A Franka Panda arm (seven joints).
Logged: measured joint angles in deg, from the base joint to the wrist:
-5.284, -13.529, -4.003, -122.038, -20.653, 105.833, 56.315
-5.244, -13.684, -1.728, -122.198, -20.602, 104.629, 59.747
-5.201, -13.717, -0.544, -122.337, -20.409, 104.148, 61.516
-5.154, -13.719, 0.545, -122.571, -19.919, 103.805, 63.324
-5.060, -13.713, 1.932, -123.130, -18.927, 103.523, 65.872
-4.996, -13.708, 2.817, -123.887, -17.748, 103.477, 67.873
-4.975, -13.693, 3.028, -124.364, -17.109, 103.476, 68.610
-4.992, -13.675, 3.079, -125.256, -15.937, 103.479, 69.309
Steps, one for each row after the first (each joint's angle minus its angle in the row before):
0.040, -0.155, 2.275, -0.160, 0.051, -1.204, 3.432
0.043, -0.033, 1.184, -0.139, 0.193, -0.481, 1.769
0.047, -0.002, 1.089, -0.234, 0.490, -0.343, 1.808
0.094, 0.006, 1.387, -0.559, 0.992, -0.282, 2.548
0.064, 0.005, 0.885, -0.757, 1.179, -0.046, 2.001
0.021, 0.015, 0.211, -0.477, 0.639, -0.001, 0.737
-0.017, 0.018, 0.051, -0.892, 1.172, 0.003, 0.699

